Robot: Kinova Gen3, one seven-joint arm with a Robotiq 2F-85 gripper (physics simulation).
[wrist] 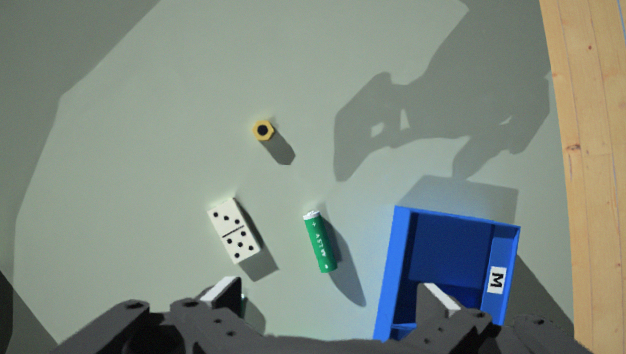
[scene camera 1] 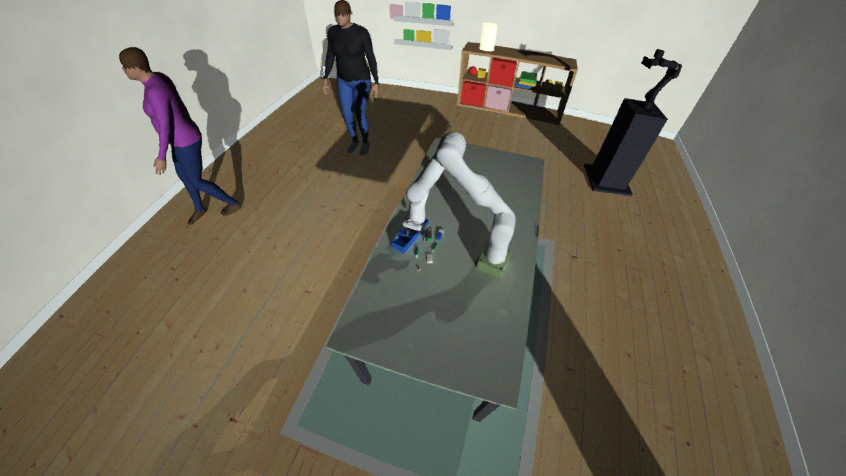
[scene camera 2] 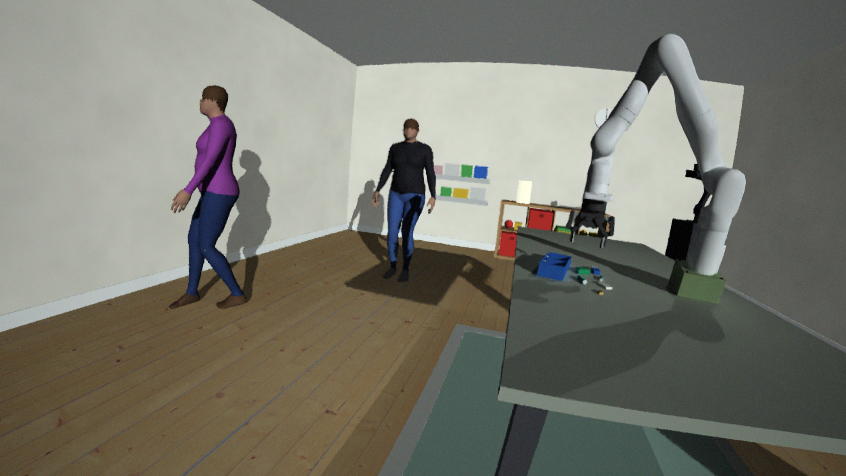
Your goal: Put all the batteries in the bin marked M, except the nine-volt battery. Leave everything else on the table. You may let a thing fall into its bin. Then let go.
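Places are measured from the arm's base along level axes (x left, y up, z ahead), in centimetres.
Pixels of known places: gripper, fingertip midpoint: [wrist: 328,300] [scene camera 1: 416,237] [scene camera 2: 586,245]; arm's base at its link origin: [scene camera 1: 495,255] [scene camera 2: 699,269].
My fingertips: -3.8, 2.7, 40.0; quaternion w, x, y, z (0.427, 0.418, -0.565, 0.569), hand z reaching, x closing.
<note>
Ahead of a thing's pixels: the offset from my fingertips to its top centre, as dx, dy, dz. "pt": to the spot under its first point.
My gripper [scene camera 2: 588,242] [wrist: 328,300] is open and empty, pointing down above the table beside the blue bins. A green battery with a silver end {+1.1, -10.2, -0.2} [wrist: 320,242] [scene camera 1: 417,251] lies on the table between the domino and the bin marked M {pt -1.5, -8.8, +5.0} [wrist: 395,260]. A smaller green battery {-3.6, -10.6, -9.1} [wrist: 243,305] [scene camera 1: 434,246] is mostly hidden behind the left finger in the wrist view. The right finger covers part of bin M, whose visible floor is bare. The green nine-volt battery {-9.7, -9.9, -4.4} [scene camera 2: 583,270] lies near the blue bins {pt +1.0, -9.5, +9.4} [scene camera 2: 554,272] in scene camera 2; it does not show in the wrist view.
A white domino {+3.7, -10.9, -7.1} [wrist: 234,230] [scene camera 1: 429,258] lies left of the larger battery in the wrist view. A yellow hexagonal piece with a black centre {+11.2, -10.8, -2.4} [wrist: 263,130] [scene camera 1: 418,268] stands farther up. A blue and white block {-13.1, -10.4, -10.9} [scene camera 1: 439,233] [scene camera 2: 595,271] lies beyond the small battery. The table edge runs beyond the bins.
</note>
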